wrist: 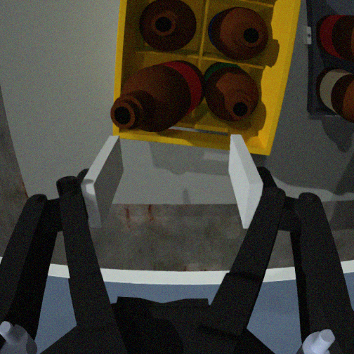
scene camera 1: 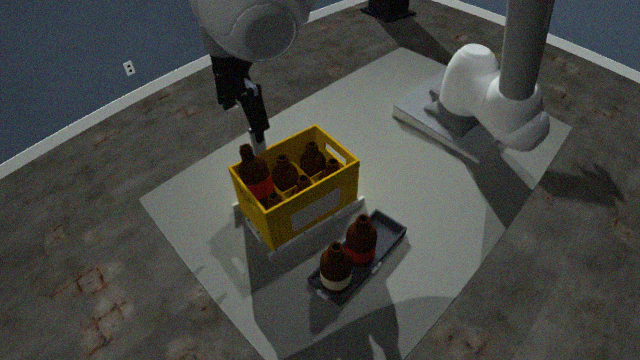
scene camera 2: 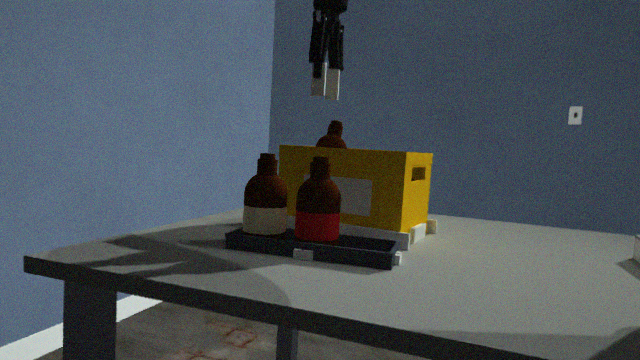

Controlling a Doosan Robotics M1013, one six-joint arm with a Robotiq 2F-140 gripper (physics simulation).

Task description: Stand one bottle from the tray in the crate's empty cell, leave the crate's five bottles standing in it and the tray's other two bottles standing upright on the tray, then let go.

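Places are measured from the arm's base along level axes (x ahead, y left, z up), in millimetres.
Pixels of known places: gripper, between the fingertips: [scene camera 1: 248, 142] [scene camera 2: 325, 97]; arm's base, origin of its link: [scene camera 1: 456, 113].
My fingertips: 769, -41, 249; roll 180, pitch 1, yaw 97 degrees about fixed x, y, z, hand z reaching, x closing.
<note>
Ahead of a thing's pixels: the offset from my fingertips to its top centre, as dx, dy, dz. "spot": to the spot under its first point. Level surfaces: height alone.
A red-labelled brown bottle {-8, -27, -47} [scene camera 1: 254, 172] [scene camera 2: 332, 141] [wrist: 155, 95] leans in a corner cell of the yellow crate {-96, +20, -110} [scene camera 1: 257, 220] [scene camera 2: 417, 200] [wrist: 286, 65]. It rides higher than the crate's other bottles, its neck tipped toward the wall. Its base is hidden. Other brown bottles stand low in the crate, such as one {-92, -28, -123} [scene camera 1: 285, 172] beside it. The tray {spot: -246, +245, -280} [scene camera 1: 392, 231] [scene camera 2: 370, 257] [wrist: 312, 75] holds an upright cream-labelled bottle {-38, +266, -126} [scene camera 1: 336, 265] [scene camera 2: 265, 200] [wrist: 340, 92] and an upright red-labelled bottle {-130, +245, -126} [scene camera 1: 361, 240] [scene camera 2: 318, 205] [wrist: 340, 37]. My gripper [scene camera 1: 257, 141] [scene camera 2: 325, 82] [wrist: 174, 152] is open and empty, above the leaning bottle's end of the crate.
The crate sits within low white strips {spot: -244, +26, -268} [scene camera 2: 419, 232] on the grey table {dz -286} [scene camera 1: 425, 200] [scene camera 2: 475, 280]. The tray lies close beside the crate's long side. The arm's white base [scene camera 1: 515, 115] stands at the table's far right in scene camera 1.
</note>
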